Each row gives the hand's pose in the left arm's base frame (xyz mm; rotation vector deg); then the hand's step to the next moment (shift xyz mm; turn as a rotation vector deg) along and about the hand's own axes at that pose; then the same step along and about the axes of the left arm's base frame.
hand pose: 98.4 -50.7 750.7 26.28 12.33 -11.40
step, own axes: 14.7 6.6 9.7 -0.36 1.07 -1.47
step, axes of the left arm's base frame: 17.2 -0.7 7.6 -0.33 1.66 -0.75
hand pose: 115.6 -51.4 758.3 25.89 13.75 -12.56
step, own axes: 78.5 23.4 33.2 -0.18 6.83 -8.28
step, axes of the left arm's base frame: 86.5 -6.8 16.7 0.12 9.78 -4.42
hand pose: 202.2 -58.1 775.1 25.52 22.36 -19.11
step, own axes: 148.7 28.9 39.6 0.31 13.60 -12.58
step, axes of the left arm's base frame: 152.6 -27.6 -21.3 1.96 17.47 -5.84
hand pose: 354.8 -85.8 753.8 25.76 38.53 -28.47
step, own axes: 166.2 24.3 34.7 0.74 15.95 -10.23
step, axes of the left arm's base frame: 142.5 -46.9 -83.2 4.69 17.94 -3.96
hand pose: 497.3 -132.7 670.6 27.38 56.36 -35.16
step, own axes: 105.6 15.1 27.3 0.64 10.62 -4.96
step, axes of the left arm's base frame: 70.4 -33.4 -77.8 4.33 10.75 -1.88
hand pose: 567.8 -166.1 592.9 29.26 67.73 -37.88
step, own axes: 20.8 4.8 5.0 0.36 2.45 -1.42
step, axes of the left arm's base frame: 11.6 -4.2 -18.2 0.86 2.62 -0.72
